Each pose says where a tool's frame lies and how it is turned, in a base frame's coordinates. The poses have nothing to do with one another.
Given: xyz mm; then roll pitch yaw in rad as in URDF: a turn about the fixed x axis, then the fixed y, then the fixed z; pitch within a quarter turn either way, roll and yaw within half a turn.
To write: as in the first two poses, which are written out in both.
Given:
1: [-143 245 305 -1.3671 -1.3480 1.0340]
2: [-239 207 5 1.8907 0.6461 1.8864]
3: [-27 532 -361 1.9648 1.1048 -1.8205]
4: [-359 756 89 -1.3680 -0.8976 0.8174]
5: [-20 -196 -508 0.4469 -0.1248 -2.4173]
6: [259 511 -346 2.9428 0.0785 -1.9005]
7: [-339 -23 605 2.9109 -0.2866 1.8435]
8: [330 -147 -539 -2.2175 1.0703 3.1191]
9: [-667 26 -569 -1.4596 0.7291 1.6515]
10: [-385 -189 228 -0.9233 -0.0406 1.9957]
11: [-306 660 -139 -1.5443 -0.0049 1.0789]
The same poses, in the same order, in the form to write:
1: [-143 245 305 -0.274 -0.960 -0.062 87.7]
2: [-239 207 5 0.356 0.865 0.353 115.4]
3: [-27 532 -361 -0.665 0.381 0.642 173.7]
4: [-359 756 89 -0.588 -0.808 0.039 82.9]
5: [-20 -196 -508 0.023 -0.245 -0.969 138.1]
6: [259 511 -346 0.582 -0.807 -0.103 177.0]
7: [-339 -23 605 -0.608 -0.774 -0.177 174.9]
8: [330 -147 -539 0.265 0.860 -0.436 126.2]
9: [-667 26 -569 -0.647 -0.291 0.705 145.4]
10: [-385 -189 228 -0.260 -0.441 0.859 120.9]
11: [-306 660 -139 -0.758 -0.457 0.465 104.0]
